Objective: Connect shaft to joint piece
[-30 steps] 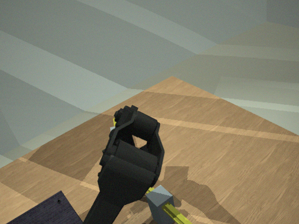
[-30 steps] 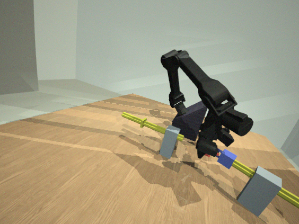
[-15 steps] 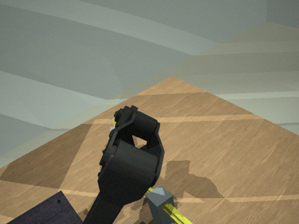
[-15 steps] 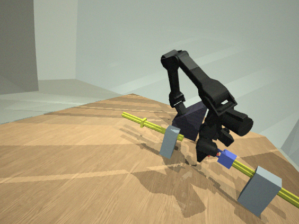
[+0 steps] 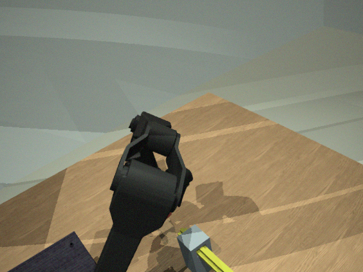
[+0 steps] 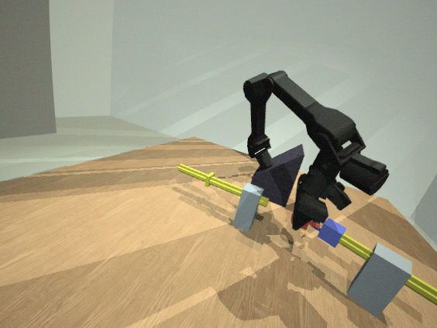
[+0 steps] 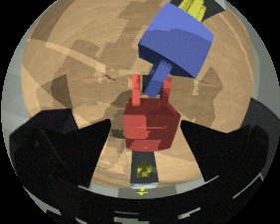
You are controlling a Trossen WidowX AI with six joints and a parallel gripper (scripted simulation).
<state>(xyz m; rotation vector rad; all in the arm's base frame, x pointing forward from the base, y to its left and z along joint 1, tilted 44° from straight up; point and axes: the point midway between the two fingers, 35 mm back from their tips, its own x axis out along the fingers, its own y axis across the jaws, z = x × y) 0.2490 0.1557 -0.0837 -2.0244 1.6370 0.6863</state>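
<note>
Right now the red square joint piece is 2 cm to the left of my gripper tip and 1 cm above it.
</note>
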